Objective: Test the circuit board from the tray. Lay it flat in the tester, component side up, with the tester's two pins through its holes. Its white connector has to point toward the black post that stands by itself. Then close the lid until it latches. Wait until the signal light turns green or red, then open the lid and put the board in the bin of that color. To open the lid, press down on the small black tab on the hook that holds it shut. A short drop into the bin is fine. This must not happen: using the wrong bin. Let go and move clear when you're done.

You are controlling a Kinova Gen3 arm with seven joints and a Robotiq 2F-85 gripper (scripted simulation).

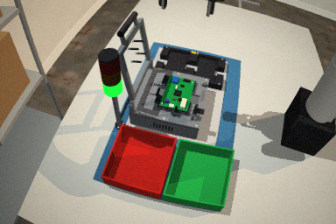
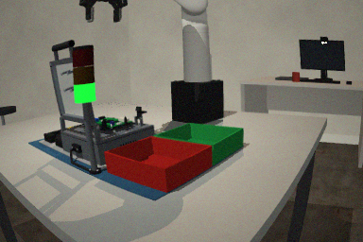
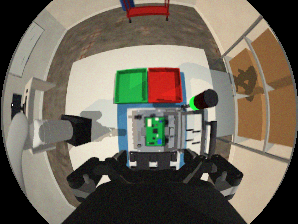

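My gripper is now 26 cm above the green circuit board. From my hand the other things lie so: tester lid: 11 cm ahead, 1 cm to the left, 15 cm below; then green bin: 13 cm behind, 19 cm to the left, 32 cm below; then red bin: 2 cm ahead, 20 cm to the left, 32 cm below.
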